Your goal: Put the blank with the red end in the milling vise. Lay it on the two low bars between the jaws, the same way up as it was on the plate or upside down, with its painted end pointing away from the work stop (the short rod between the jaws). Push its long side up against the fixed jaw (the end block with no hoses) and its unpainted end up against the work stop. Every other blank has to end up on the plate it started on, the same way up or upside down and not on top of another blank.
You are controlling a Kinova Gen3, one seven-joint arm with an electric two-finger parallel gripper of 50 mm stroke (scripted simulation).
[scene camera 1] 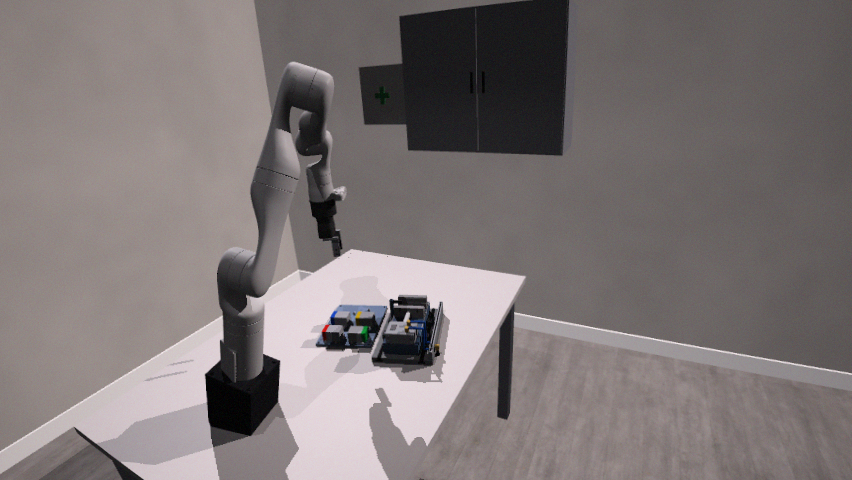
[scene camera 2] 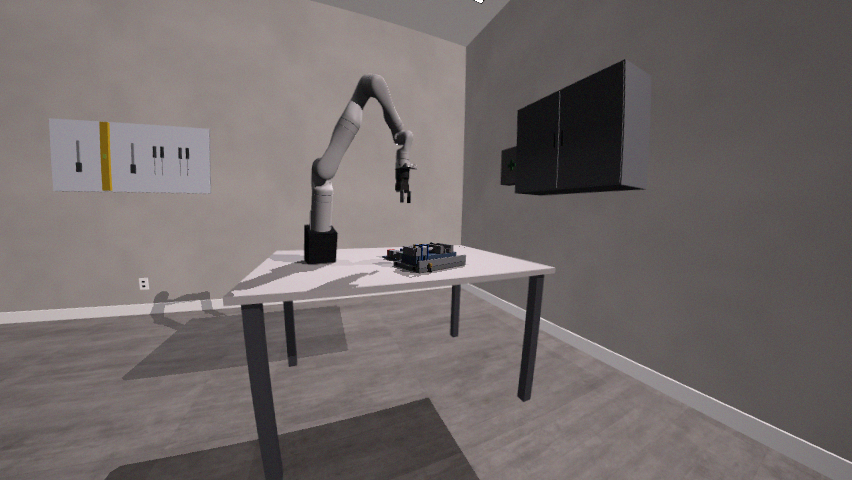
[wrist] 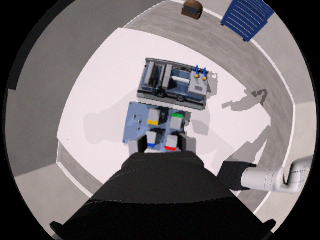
Path:
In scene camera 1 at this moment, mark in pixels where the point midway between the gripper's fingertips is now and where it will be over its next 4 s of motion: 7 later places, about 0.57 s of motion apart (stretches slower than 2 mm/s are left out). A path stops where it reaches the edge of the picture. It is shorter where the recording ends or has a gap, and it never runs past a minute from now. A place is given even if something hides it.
The gripper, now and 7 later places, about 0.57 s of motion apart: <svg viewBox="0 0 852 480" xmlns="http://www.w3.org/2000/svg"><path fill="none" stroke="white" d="M338 252L339 252L338 252L337 262L335 275L333 289L331 303L328 312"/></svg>

